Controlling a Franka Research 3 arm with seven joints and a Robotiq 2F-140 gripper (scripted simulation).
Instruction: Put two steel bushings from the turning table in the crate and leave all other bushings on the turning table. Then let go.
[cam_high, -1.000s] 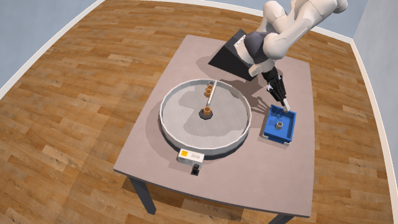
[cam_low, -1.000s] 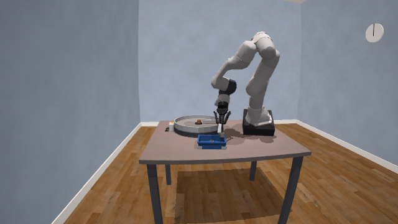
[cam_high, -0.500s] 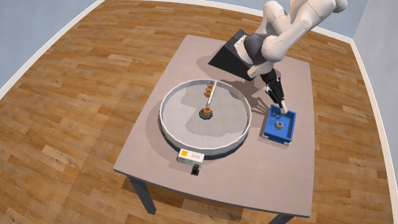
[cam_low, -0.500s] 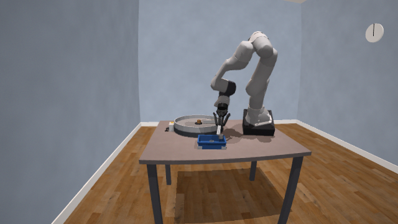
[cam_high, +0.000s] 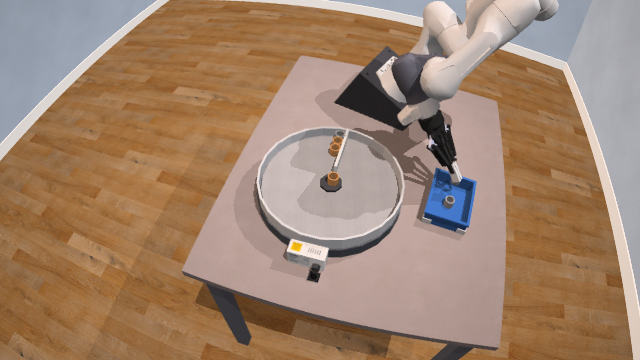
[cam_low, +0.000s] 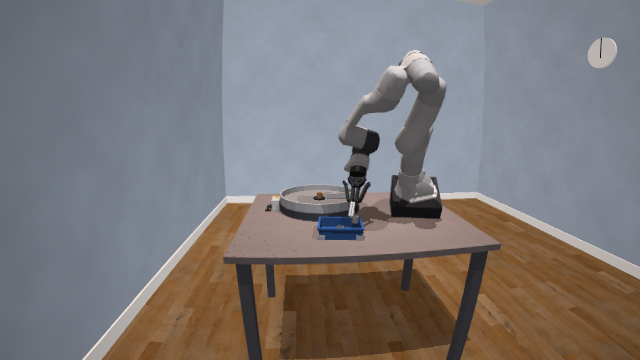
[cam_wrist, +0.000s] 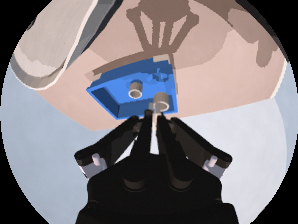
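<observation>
Now: the blue crate 8 cm below my hand, 5 cm ahead of it and 2 cm to the left of it. From my hand the other things lie so: grey round turning table (34 cm to the right, 16 cm ahead, 5 cm below).
</observation>
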